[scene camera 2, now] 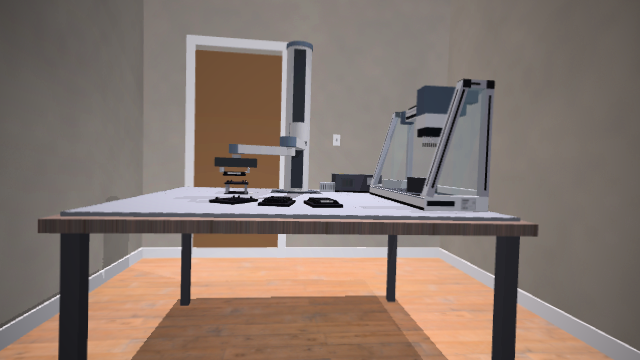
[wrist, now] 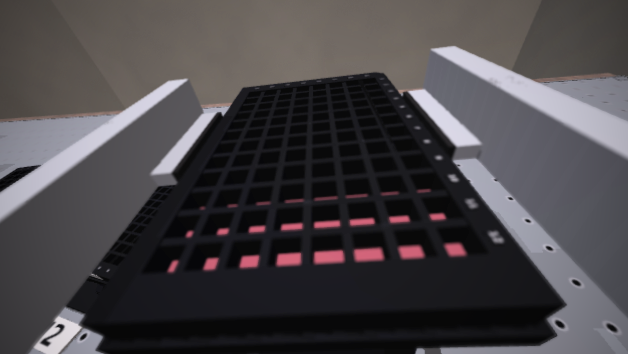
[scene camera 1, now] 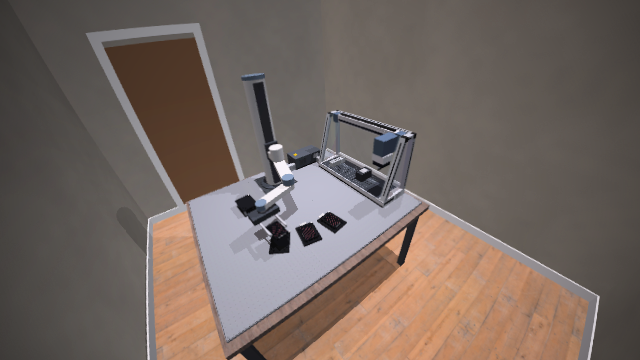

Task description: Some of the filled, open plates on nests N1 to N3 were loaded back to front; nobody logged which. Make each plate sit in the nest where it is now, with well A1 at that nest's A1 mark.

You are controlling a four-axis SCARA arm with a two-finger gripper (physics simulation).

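The gripper (scene camera 1: 278, 233) (scene camera 2: 234, 171) (wrist: 317, 135) is shut on a black filled plate (scene camera 1: 276, 228) (scene camera 2: 234, 174) (wrist: 325, 290), holding it level above the table. In the wrist view, the plate's pink-filled wells show, and column mark 12 is at the near right end. In scene camera 1, an empty black nest (scene camera 1: 279, 245) (scene camera 2: 233, 200) lies just in front of the held plate. A middle plate (scene camera 1: 308, 233) (scene camera 2: 276, 201) and a right plate (scene camera 1: 332, 221) (scene camera 2: 323, 202) sit in their nests. Their A1 corners are too small to tell.
A raised black stand (scene camera 1: 246, 204) (scene camera 2: 236, 184) is behind and left of the nests. A label card reading 2 (wrist: 56, 336) is at lower left in the wrist view. A framed liquid handler (scene camera 1: 384, 201) (scene camera 2: 452, 204) and a dark box (scene camera 1: 303, 157) stand at the back and right.
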